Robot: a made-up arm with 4 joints. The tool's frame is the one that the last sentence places.
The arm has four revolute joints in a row. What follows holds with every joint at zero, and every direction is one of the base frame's.
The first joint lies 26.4 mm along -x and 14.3 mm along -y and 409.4 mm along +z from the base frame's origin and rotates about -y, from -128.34 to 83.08 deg.
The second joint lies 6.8 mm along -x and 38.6 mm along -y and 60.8 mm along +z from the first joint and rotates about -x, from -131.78 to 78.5 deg.
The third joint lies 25.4 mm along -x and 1.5 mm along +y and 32 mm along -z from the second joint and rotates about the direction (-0.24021, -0.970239, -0.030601), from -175.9 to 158.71 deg.
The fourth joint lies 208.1 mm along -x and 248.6 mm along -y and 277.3 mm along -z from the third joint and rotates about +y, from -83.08 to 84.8 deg.
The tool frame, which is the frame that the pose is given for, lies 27 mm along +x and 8.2 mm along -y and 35.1 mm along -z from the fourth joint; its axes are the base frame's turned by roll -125.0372, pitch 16.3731 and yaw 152.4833 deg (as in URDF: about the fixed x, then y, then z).
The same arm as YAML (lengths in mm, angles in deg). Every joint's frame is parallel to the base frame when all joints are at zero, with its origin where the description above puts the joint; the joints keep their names.
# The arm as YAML. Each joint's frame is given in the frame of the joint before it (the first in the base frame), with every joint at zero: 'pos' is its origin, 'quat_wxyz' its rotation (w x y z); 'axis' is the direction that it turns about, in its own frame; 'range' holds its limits. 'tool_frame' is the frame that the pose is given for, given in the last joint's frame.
length_unit: mm
angle_unit: deg
joints:
  - joint: joint 1
    pos: [-26.4, -14.3, 409.4]
    quat_wxyz: [1.0, 0.0, 0.0, 0.0]
    axis: "-y"
    range: [-128.34, 83.08]
  - joint: joint 2
    pos: [-6.8, -38.6, 60.8]
    quat_wxyz: [1.0, 0.0, 0.0, 0.0]
    axis: "-x"
    range: [-131.78, 78.5]
  - joint: joint 3
    pos: [-25.4, 1.5, -32.0]
    quat_wxyz: [1.0, 0.0, 0.0, 0.0]
    axis: [-0.24021, -0.970239, -0.030601]
    range: [-175.9, 158.71]
  - joint: joint 4
    pos: [-208.1, -248.6, -277.3]
    quat_wxyz: [1.0, 0.0, 0.0, 0.0]
    axis: "+y"
    range: [-83.08, 84.8]
tool_frame:
  pos: [27.0, -8.2, -35.1]
  quat_wxyz: [0.014074, 0.272666, 0.837297, -0.473697]

